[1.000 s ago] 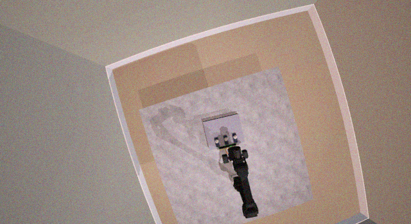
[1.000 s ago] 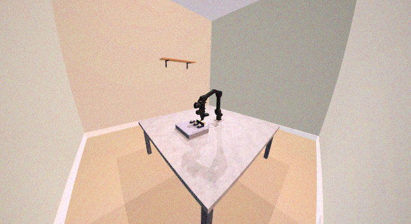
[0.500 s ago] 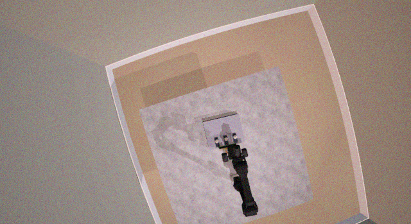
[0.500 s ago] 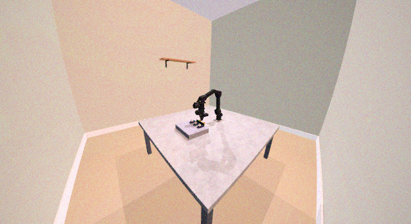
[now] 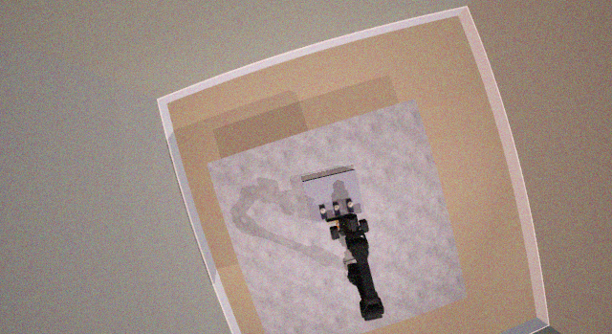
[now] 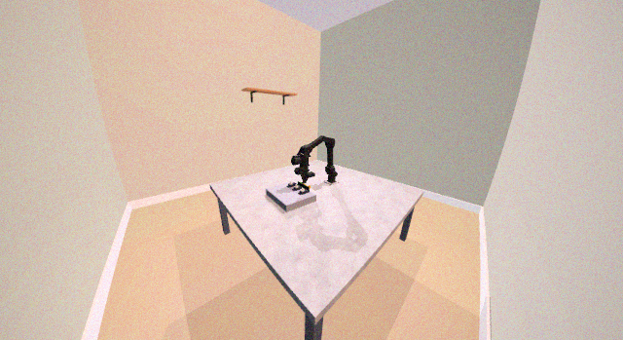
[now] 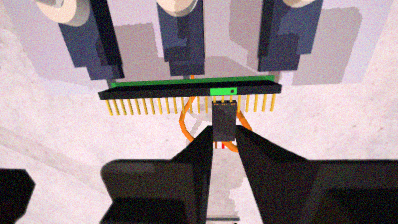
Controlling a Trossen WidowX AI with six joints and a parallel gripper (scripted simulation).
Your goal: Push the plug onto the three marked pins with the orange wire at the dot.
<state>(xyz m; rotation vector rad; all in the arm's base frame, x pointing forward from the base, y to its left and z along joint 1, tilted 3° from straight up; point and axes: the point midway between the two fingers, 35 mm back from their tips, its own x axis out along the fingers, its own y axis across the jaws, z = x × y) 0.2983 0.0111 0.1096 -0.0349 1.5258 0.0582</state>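
My gripper tip is 30 mm short of the green band. Round my gripper tip: holder: 190 mm ahead, 50 mm below, 40 mm to the left.
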